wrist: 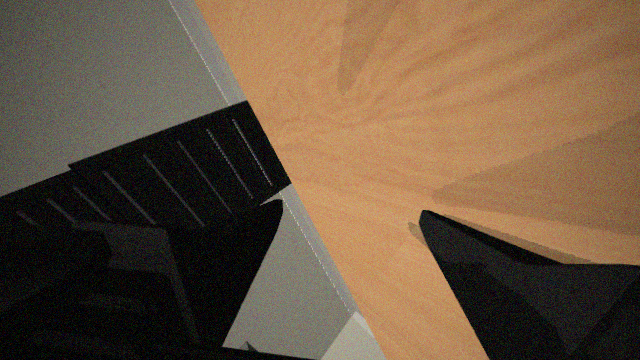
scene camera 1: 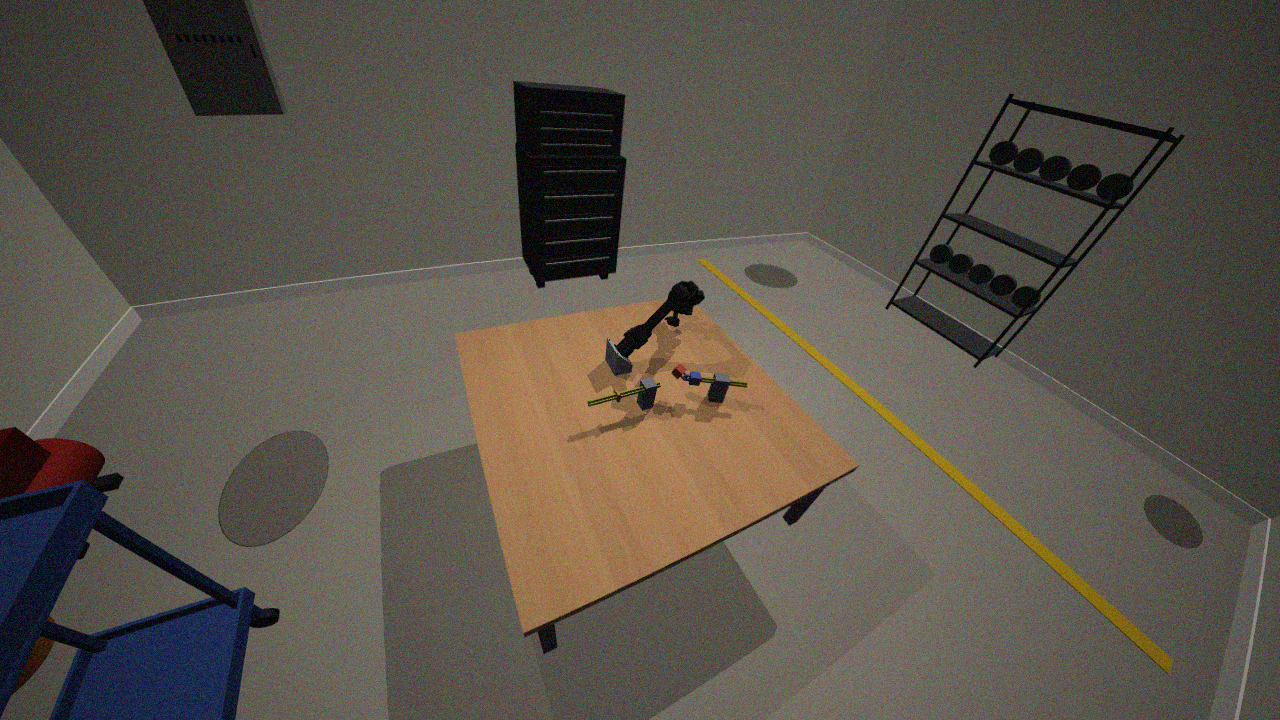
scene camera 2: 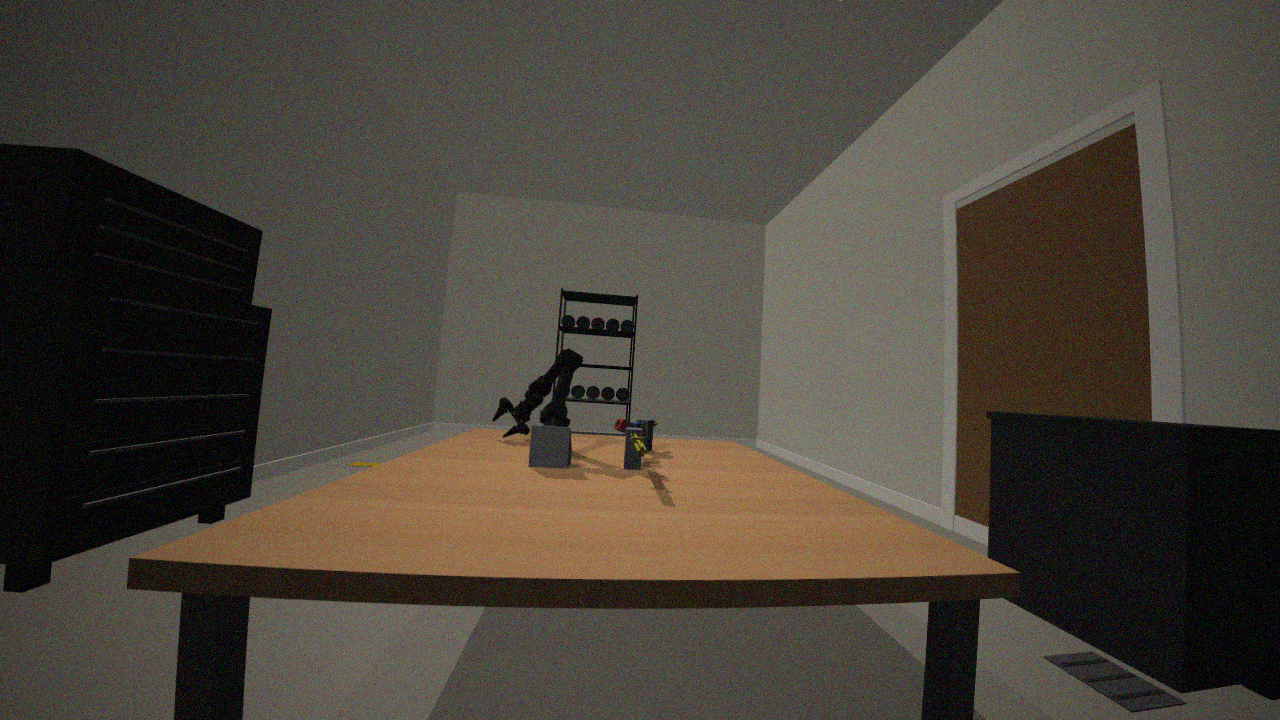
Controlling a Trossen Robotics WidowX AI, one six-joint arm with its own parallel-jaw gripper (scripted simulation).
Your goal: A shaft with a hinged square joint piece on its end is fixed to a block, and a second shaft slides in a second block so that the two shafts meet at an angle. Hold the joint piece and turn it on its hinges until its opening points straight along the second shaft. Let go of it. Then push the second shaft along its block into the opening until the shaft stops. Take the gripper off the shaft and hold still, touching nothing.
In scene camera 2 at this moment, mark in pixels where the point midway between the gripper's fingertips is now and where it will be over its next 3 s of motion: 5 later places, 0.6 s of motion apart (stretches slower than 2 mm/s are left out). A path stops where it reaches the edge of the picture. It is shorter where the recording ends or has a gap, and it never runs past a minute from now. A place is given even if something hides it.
My gripper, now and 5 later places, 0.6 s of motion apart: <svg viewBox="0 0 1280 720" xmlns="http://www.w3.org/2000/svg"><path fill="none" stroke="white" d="M497 428L537 432L590 434L616 417L607 401L606 406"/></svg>
